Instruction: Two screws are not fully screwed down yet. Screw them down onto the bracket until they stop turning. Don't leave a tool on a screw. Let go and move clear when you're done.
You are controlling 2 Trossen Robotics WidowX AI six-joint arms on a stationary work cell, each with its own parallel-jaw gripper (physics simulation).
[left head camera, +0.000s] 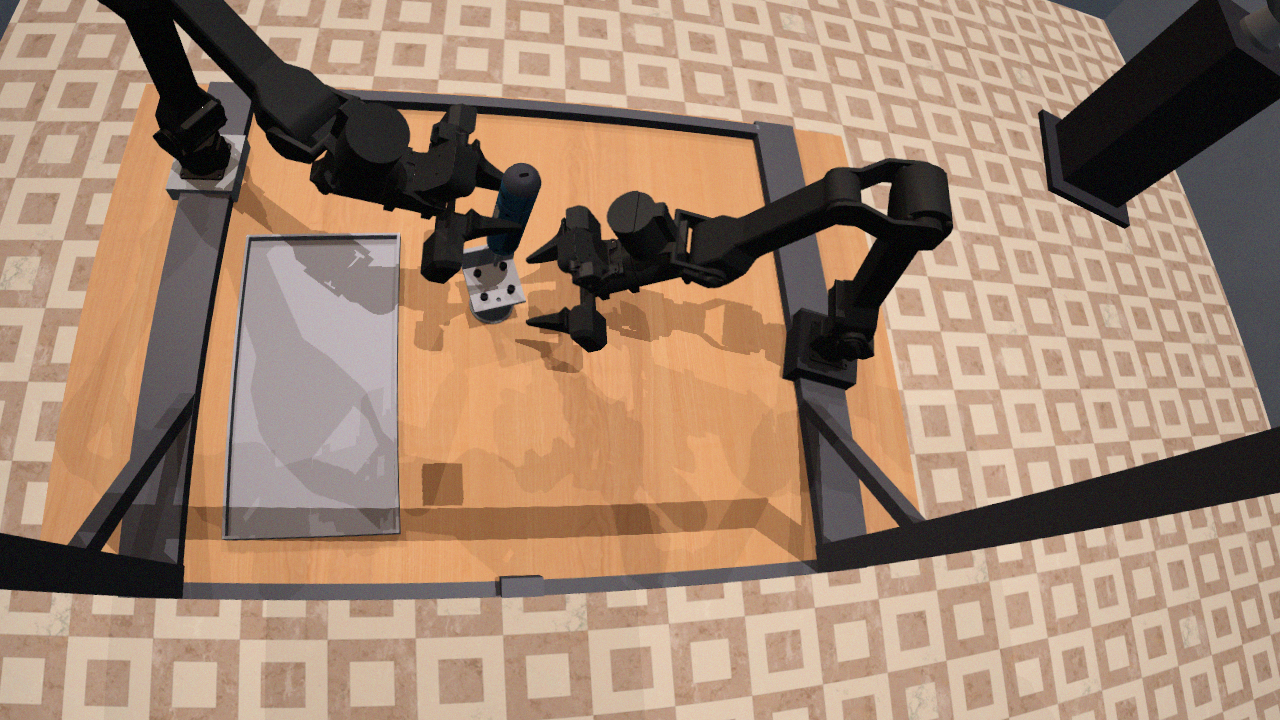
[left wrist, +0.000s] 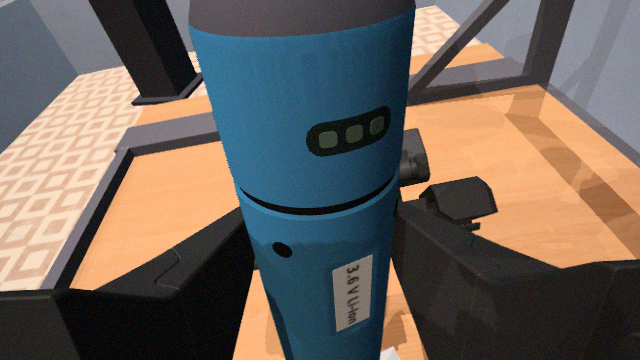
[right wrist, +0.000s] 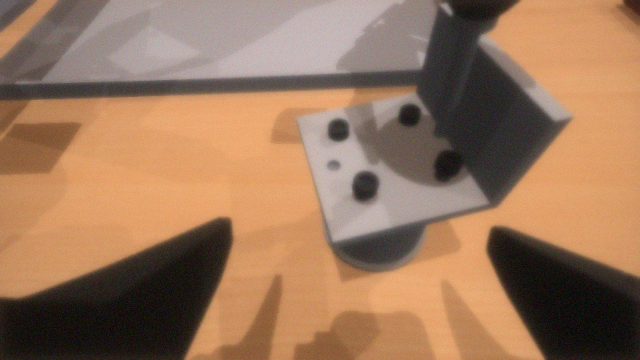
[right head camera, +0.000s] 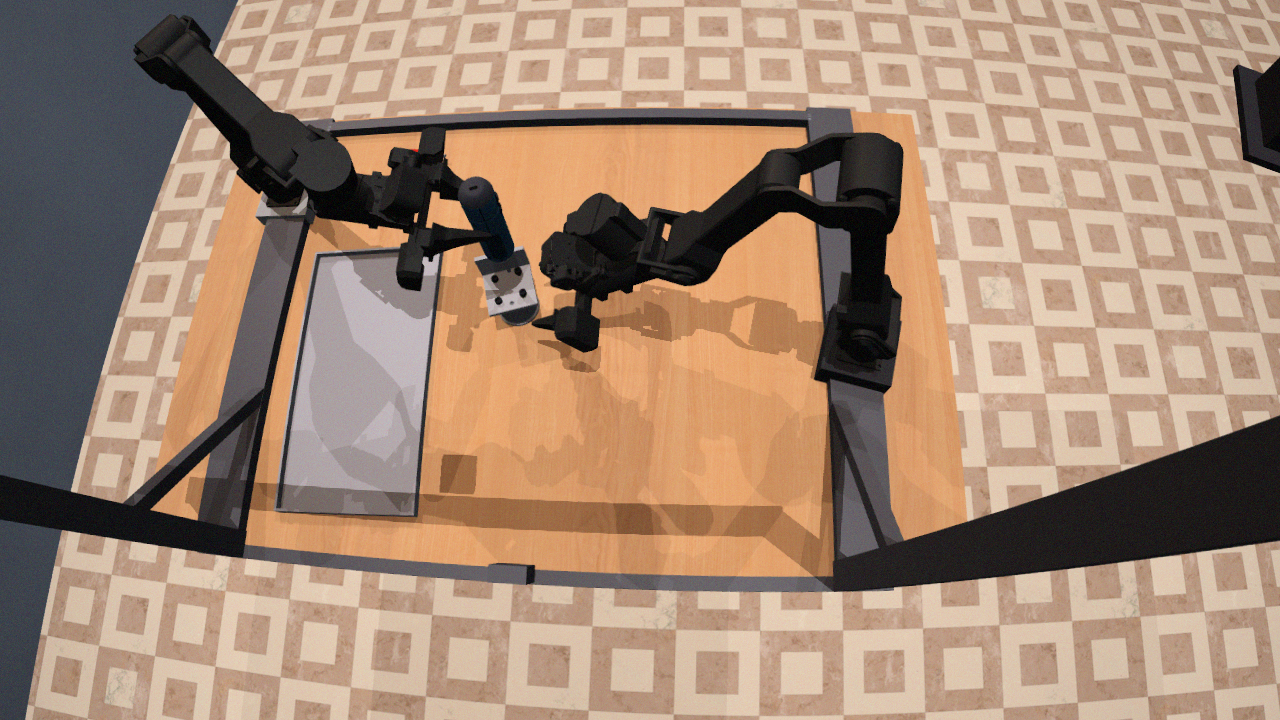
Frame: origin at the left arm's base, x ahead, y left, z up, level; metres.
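Seen in the pictures: left gripper, fingertip midpoint: (left head camera: 522,209) (left wrist: 320,215) (right head camera: 494,219); right gripper, fingertip midpoint: (left head camera: 526,291) (right wrist: 358,233) (right head camera: 537,294); left arm's base, origin of the base link: (left head camera: 205,161); right arm's base, origin of the base link: (left head camera: 829,345) (right head camera: 862,344).
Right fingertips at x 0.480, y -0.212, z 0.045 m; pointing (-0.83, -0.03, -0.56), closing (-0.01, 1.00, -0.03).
Observation:
Pixels of each thing's top centre, then the offset from my right fingertips to it. "spot": a spot on its surface instead. Level surfaces: height alone.
- blue electric screwdriver, middle of its top: (left head camera: 516,164) (right head camera: 468,179) dx -0.034, dy +0.023, dz +0.244 m
- grey tray, middle of its top: (right wrist: 247,10) (left head camera: 313,373) (right head camera: 357,372) dx -0.276, dy -0.104, dz -0.059 m
- wooden table, its level: dz -0.075 m
- round grey base, middle of its top: (right wrist: 386,156) dx -0.044, dy +0.014, dz -0.011 m
- small red patch, surface spot: (right head camera: 411,148) spot: dx -0.279, dy +0.314, dz -0.075 m
My left gripper (left head camera: 512,207) (right head camera: 478,214) (left wrist: 320,215) is shut on the blue electric screwdriver (left head camera: 520,198) (right head camera: 486,211) (left wrist: 310,90), which points down over the bracket (left head camera: 494,286) (right head camera: 510,287) (right wrist: 400,200). In the right wrist view its dark nose (right wrist: 480,7) is at the top edge; its bit is low beside the upright wall, hard to separate from it. Four black screws stand in the plate: two farther ones (right wrist: 338,129) (right wrist: 409,114), one at the near left (right wrist: 365,186) and one near the wall (right wrist: 448,165), which looks taller. My right gripper (left head camera: 528,291) (right wrist: 358,233) is open and empty beside the bracket.
A grey tray (left head camera: 313,465) (right head camera: 349,447) (right wrist: 300,40) lies on the wooden table (left head camera: 626,465) (right head camera: 644,447), left of the bracket in the head views. The bracket rests on a round grey base (right wrist: 380,257). A small red patch (right head camera: 411,150) shows behind the left arm. A dark frame (left head camera: 358,591) edges the table.

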